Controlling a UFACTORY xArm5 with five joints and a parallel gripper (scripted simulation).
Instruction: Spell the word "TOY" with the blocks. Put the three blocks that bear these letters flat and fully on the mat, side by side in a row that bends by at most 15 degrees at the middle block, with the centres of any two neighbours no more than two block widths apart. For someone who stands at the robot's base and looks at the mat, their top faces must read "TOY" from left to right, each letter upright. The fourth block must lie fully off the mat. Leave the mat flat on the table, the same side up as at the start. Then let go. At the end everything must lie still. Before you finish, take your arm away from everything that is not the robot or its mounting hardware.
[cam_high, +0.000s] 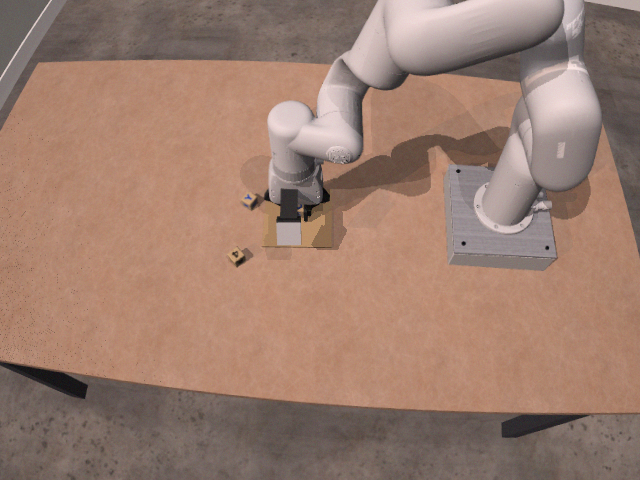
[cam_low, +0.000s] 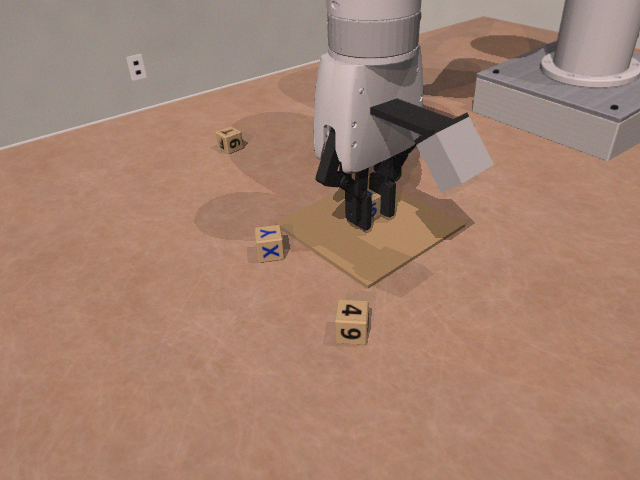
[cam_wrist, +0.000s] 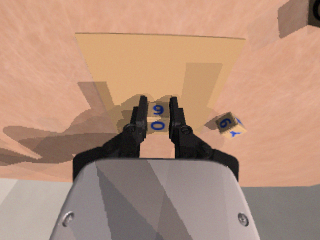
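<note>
Now: hand 1 cm to the left of the O block and 1 cm above it. Round my hand: tan mat: 3 cm below; T block: 1 cm behind, 26 cm to the right, 2 cm below.
</note>
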